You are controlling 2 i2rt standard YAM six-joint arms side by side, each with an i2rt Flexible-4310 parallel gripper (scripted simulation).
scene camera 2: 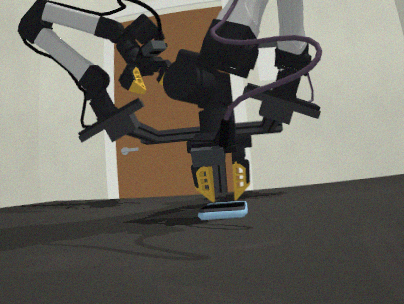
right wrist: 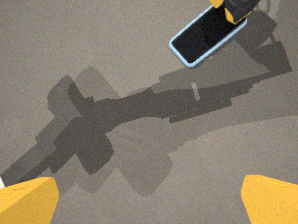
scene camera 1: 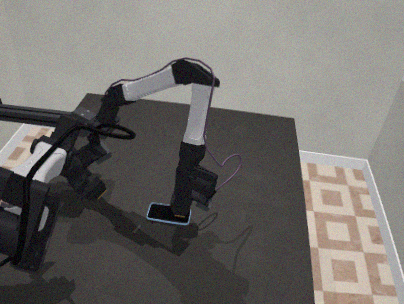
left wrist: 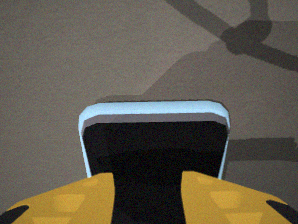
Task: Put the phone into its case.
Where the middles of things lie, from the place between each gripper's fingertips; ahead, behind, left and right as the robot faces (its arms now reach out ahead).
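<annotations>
The black phone (left wrist: 146, 153) has my left hand 40 mm past it and 20 mm above it.
Counted from my right hand, the black phone is 190 mm ahead of it, 160 mm to the left of it and 280 mm below it.
</annotations>
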